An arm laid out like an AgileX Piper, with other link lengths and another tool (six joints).
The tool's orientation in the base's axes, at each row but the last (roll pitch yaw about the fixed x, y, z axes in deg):
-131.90 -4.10 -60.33
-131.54 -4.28 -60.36
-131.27 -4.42 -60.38
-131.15 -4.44 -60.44
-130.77 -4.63 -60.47
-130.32 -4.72 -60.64
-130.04 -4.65 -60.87
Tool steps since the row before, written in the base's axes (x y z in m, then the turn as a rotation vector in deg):
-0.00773 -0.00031 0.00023 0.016 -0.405 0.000
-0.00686 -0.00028 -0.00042 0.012 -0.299 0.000
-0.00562 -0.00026 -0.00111 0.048 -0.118 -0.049
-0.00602 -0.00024 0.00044 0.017 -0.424 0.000
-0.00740 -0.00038 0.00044 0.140 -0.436 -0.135
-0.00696 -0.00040 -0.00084 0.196 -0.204 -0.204
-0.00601 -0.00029 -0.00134 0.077 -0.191 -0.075
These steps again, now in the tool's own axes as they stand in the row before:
-0.00353 0.00423 -0.00544 0.359 0.144 -0.122
-0.00317 0.00418 -0.00444 0.265 0.106 -0.090
-0.00263 0.00399 -0.00317 0.122 0.055 0.026
-0.00272 0.00303 -0.00446 0.376 0.150 -0.127
-0.00327 0.00379 -0.00548 0.436 0.190 0.041
-0.00312 0.00450 -0.00440 0.256 0.126 0.200
-0.00277 0.00432 -0.00341 0.198 0.086 0.039

